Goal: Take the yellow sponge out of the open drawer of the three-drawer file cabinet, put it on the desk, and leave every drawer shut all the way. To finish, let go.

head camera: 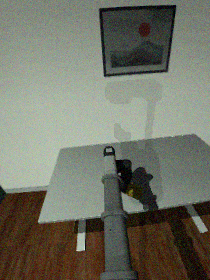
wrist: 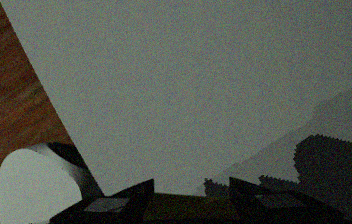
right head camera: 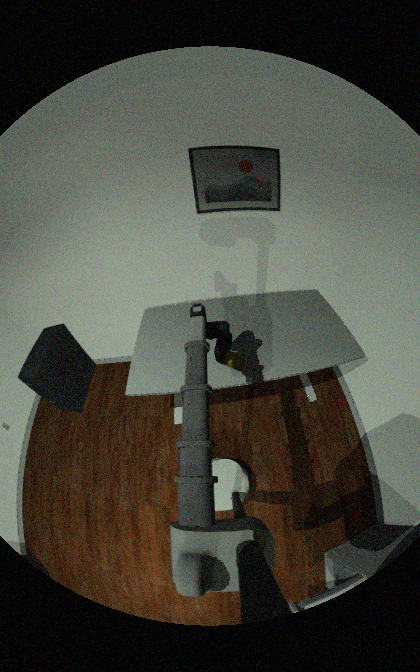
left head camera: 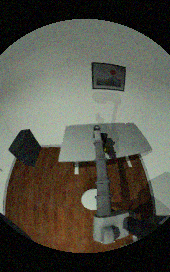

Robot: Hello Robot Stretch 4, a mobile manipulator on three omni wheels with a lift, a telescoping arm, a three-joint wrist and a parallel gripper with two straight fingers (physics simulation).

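Note:
The yellow sponge [head camera: 132, 192] [right head camera: 233, 361] [wrist: 187, 207] is between the two black fingers of my gripper [wrist: 191, 193], which is shut on it. In the wrist view the sponge's edge shows dark at the bottom. The gripper and sponge are over the front part of the pale grey desk [head camera: 75, 185] [left head camera: 77, 142] [right head camera: 160, 350] [wrist: 175, 90]; how high above the top is hard to tell. A pale grey boxy piece [right head camera: 362, 555], perhaps the file cabinet, shows in part at the lower right of the right head view. Its drawers cannot be made out.
A white round-topped object [left head camera: 90, 199] [right head camera: 225, 482] [wrist: 40, 185] stands on the wooden floor in front of the desk. A dark box [left head camera: 25, 147] [right head camera: 60, 370] stands left of the desk. A framed picture [head camera: 137, 42] [right head camera: 235, 180] hangs on the wall behind. Dark arm shadows cross the desk.

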